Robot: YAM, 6 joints.
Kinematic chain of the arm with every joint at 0, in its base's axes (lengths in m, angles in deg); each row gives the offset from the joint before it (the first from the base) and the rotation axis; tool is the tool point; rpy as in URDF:
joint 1: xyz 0 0 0.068 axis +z
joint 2: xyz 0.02 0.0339 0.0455 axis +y
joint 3: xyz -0.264 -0.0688 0 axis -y
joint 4: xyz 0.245 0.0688 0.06 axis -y
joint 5: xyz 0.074 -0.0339 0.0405 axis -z
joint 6: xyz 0.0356 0 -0.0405 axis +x
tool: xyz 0 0 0 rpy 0 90 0
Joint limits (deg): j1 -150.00..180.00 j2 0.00..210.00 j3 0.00..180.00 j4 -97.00..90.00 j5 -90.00..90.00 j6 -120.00..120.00
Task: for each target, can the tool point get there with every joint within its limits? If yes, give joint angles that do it. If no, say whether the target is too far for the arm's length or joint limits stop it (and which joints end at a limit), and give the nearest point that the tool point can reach.
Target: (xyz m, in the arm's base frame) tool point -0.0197 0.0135 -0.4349
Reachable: no: joint limits stop it (at a limit: joint 2) | nearest point -0.0633 0.0434 -0.3369 | short by 0.111 m
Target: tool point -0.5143 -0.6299 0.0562
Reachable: no: too far | nearest point -0.4074 -0.4990 0.0684 | short by 0.169 m
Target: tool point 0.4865 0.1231 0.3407
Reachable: yes | joints 16.13 121.68 118.81 -22.47 28.42 -11.61
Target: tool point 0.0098 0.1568 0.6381
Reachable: yes | joints 98.77 87.20 149.15 -50.88 70.76 -67.80
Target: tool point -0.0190 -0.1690 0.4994
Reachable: yes | joints -88.72 66.51 102.11 -63.61 39.75 8.84
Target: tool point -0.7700 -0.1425 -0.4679
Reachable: no: too far | nearest point -0.5208 -0.0130 -0.2531 | short by 0.354 m
